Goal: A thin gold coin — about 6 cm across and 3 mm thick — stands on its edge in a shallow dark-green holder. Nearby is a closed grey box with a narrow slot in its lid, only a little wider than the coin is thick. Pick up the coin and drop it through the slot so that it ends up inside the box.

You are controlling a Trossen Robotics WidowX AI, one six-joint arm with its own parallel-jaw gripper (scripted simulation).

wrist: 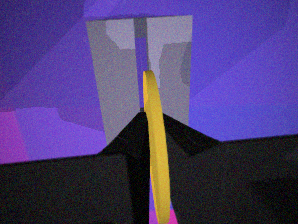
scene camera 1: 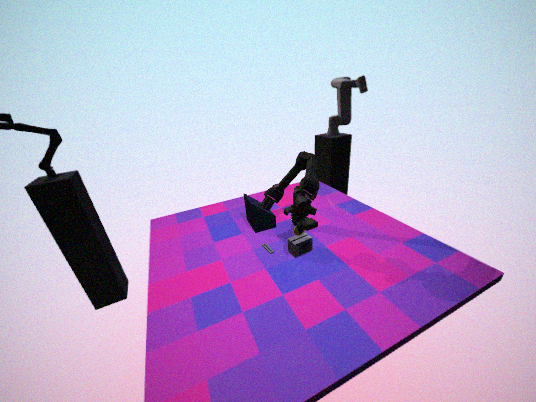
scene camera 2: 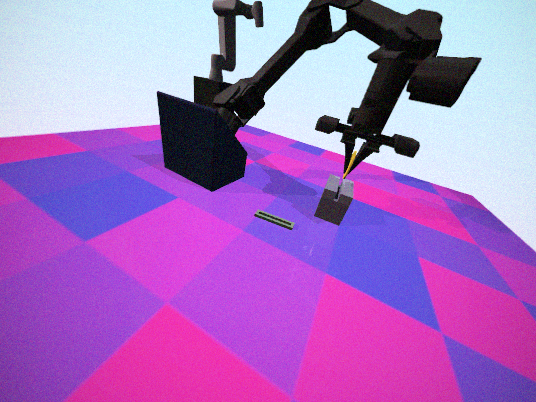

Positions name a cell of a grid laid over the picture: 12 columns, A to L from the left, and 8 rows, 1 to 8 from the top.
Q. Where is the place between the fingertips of my gripper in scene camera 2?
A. At H4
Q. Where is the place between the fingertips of my gripper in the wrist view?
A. At F5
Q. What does my gripper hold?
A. A gold coin.
